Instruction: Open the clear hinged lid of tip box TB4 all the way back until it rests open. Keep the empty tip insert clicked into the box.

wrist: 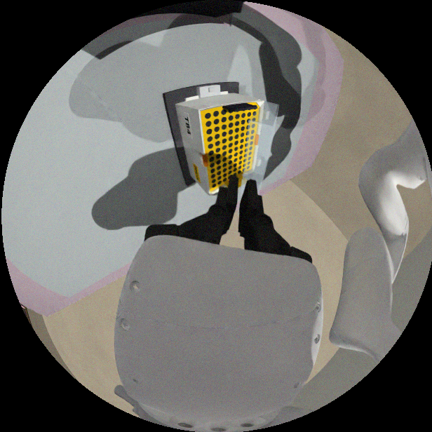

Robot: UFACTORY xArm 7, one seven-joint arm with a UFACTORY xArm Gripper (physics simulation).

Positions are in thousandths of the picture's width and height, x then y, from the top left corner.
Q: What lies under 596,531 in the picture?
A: My gripper.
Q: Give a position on a yellow perforated insert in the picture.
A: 522,297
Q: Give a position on a blue-grey mat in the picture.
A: At 237,385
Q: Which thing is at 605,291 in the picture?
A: A clear lid.
